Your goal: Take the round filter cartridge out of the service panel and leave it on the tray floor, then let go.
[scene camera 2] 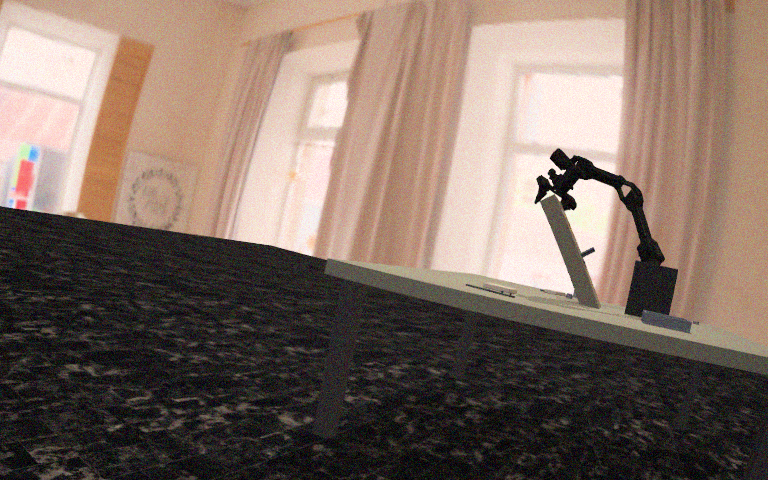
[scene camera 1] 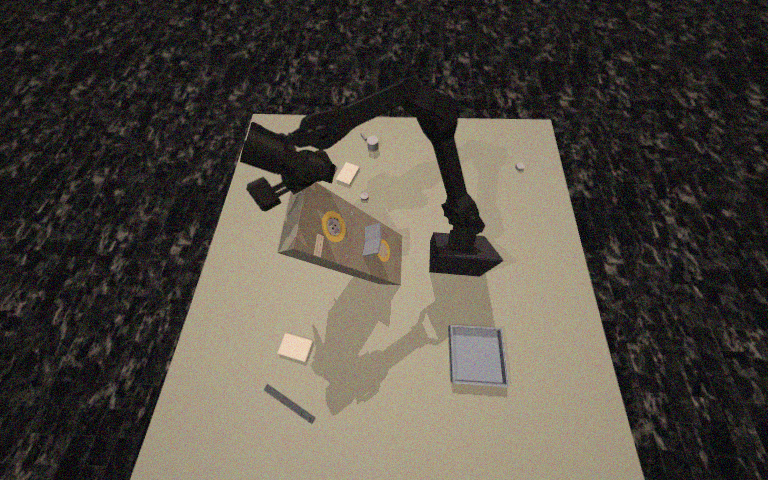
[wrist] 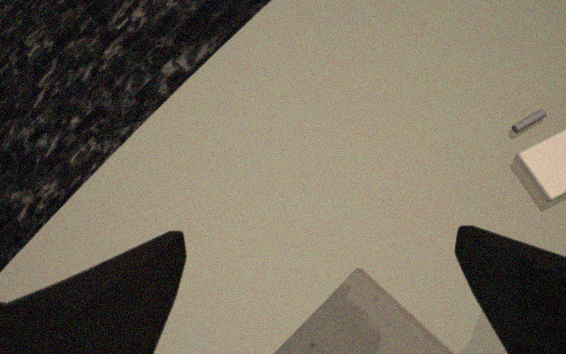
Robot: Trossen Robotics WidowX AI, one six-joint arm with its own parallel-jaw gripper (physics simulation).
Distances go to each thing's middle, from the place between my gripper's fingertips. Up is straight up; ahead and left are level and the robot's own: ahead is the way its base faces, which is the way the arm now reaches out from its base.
Scene:
Right now the blue-grey tray [scene camera 1: 477, 355] is 580 mm behind my hand, 290 mm to the left of it and 300 mm below it.

